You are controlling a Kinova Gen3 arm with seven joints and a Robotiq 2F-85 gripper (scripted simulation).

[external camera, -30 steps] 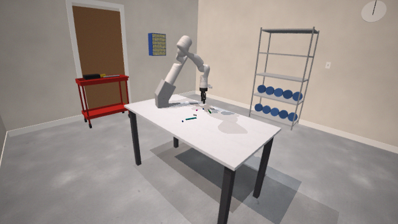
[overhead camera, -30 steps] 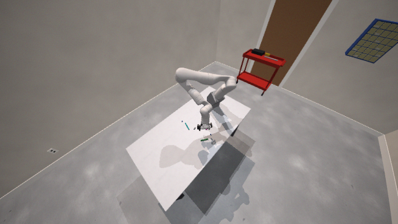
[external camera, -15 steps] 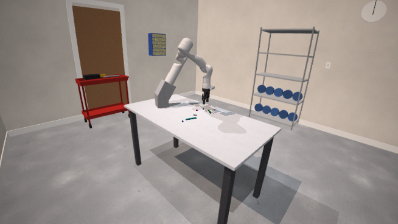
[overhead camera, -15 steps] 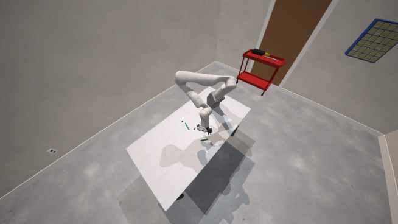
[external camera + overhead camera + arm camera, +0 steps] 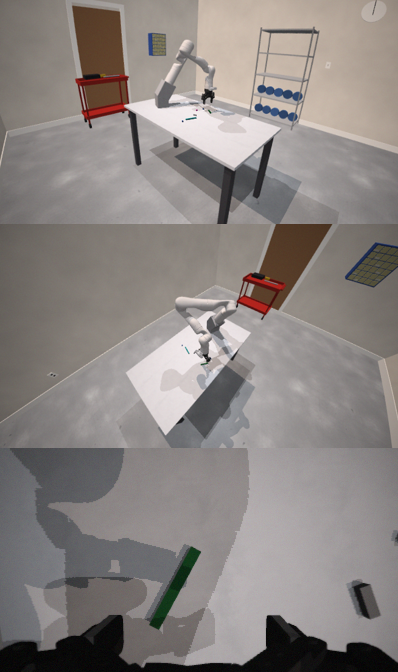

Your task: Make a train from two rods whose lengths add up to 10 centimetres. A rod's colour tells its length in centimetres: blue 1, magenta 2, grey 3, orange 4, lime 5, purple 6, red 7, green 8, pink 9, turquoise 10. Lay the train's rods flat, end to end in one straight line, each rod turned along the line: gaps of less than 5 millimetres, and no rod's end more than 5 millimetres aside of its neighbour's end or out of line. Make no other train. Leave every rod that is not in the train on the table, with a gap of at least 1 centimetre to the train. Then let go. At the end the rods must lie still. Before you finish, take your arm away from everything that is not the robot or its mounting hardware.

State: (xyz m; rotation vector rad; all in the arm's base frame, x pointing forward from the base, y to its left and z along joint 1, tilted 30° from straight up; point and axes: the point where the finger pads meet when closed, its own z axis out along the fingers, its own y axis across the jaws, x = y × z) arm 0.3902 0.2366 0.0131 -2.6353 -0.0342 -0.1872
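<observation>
Right now the green rod is 10 mm ahead of my hand, 20 mm to the left of it and 90 mm below it. The rest, counted from my hand: grey rod 10 mm ahead, 150 mm to the right, 90 mm below; turquoise rod 60 mm ahead, 230 mm to the right, 90 mm below; magenta rod 90 mm behind, 60 mm to the right, 90 mm below.
</observation>
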